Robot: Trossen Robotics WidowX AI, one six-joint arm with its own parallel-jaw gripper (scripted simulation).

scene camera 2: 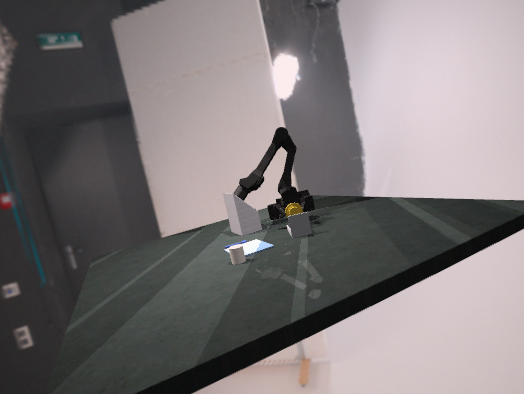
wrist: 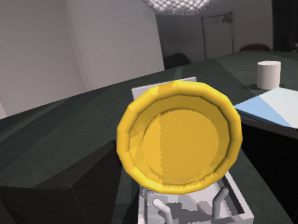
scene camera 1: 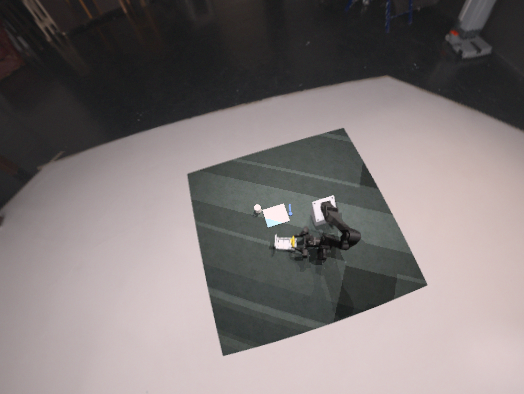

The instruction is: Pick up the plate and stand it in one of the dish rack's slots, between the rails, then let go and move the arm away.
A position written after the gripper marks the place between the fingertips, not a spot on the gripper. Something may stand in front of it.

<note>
The gripper (scene camera 2: 294,212) holds a yellow plate (wrist: 177,137).
The gripper shows as well in the wrist view (wrist: 177,137).
</note>
